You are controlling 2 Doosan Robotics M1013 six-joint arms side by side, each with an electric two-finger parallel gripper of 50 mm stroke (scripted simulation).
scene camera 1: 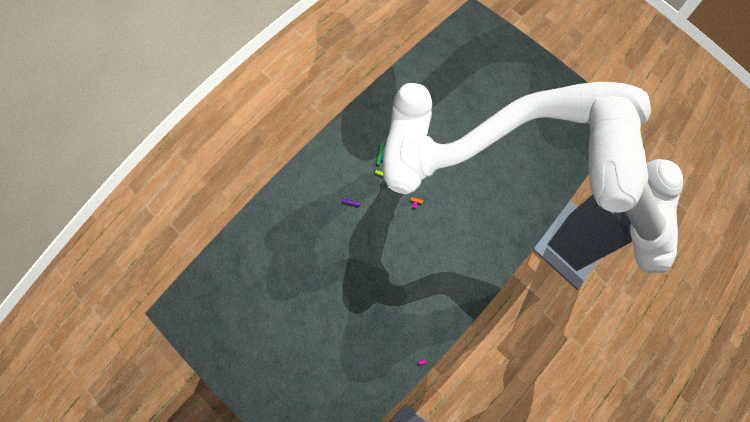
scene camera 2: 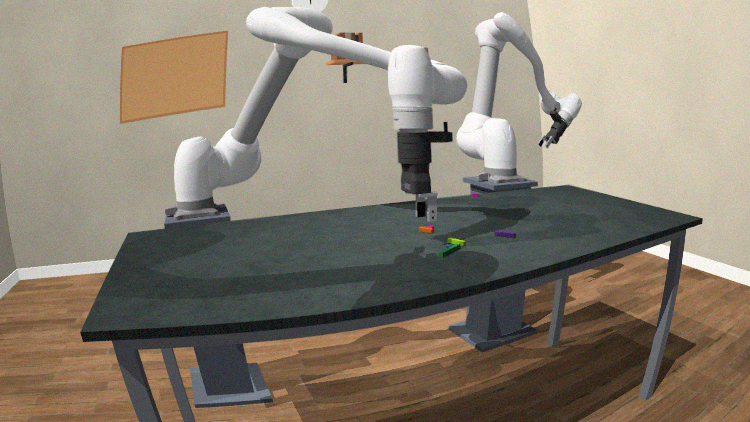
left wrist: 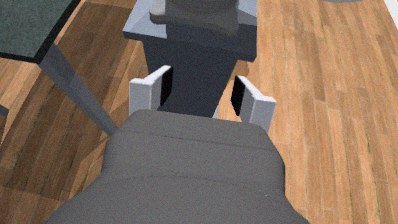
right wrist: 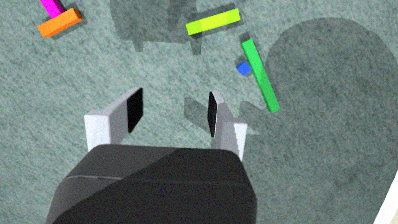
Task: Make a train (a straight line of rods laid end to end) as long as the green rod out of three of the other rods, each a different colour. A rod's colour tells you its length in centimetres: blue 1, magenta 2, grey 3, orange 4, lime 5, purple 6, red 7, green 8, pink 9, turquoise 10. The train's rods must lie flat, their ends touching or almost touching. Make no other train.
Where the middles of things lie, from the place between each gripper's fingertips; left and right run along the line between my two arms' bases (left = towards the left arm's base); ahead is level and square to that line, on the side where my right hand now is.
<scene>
Right now my right hand (scene camera 2: 426,218) is 80 mm short of the green rod (right wrist: 248,47), 10 mm to the right of it and 70 mm above it.
Right now the green rod is 1120 mm to the right of my left hand, 860 mm ahead of it and 150 mm below it.
</scene>
